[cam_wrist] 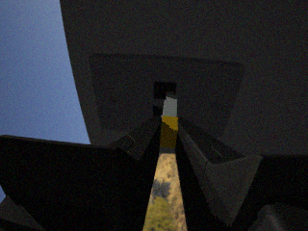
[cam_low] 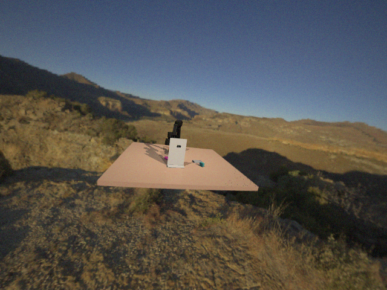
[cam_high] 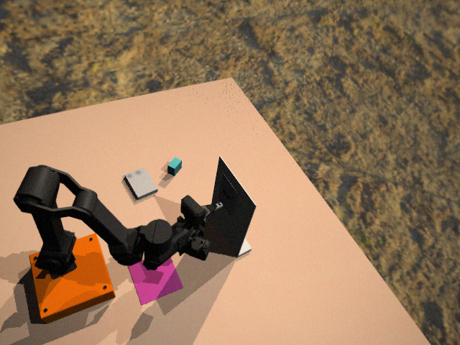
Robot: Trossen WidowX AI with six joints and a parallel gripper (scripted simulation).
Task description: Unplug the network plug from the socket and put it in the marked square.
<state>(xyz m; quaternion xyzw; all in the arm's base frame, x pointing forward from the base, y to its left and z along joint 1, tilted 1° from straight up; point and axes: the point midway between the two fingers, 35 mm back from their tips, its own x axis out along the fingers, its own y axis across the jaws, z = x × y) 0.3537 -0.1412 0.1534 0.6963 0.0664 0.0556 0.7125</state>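
My gripper tip is 19 cm past the magenta marked square, 1 cm to the left of it and 21 cm above it. Round my gripper tip: grey plug: right at my gripper tip; then upright panel: 6 cm ahead, 8 cm below; then teal cube: 6 cm ahead, 30 cm to the left, 19 cm below.
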